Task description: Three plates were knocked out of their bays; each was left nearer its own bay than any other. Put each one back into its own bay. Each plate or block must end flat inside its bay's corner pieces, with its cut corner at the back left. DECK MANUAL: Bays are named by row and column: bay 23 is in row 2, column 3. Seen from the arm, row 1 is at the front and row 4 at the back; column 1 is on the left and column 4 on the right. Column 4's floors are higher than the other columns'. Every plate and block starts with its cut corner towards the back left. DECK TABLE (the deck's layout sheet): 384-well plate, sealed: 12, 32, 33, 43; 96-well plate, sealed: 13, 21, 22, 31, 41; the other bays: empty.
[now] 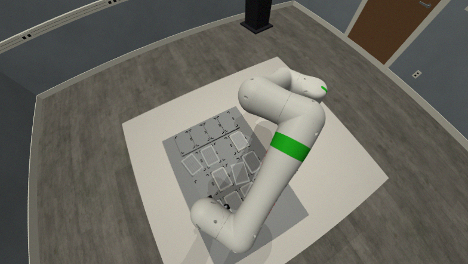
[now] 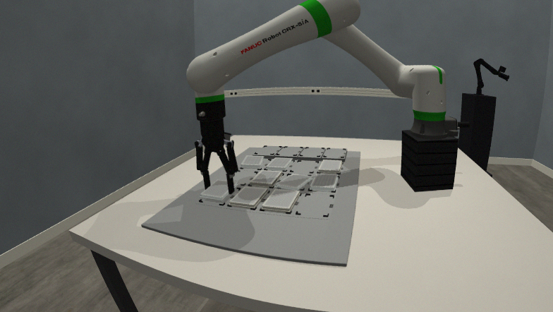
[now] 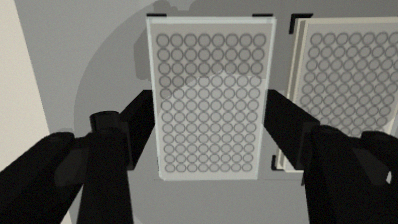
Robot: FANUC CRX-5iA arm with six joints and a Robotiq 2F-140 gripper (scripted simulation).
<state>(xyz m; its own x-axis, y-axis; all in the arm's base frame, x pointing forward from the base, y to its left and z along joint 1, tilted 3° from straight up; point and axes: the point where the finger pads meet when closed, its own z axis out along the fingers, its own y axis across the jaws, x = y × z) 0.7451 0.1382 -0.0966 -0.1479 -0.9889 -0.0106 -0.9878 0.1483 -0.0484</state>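
Now: the plate 240 mm behind my hand, 110 mm to the right of it and 30 mm below it. The rest, counted from my hand: label 43 (320 mm to the right, 90 mm behind, 40 mm below).
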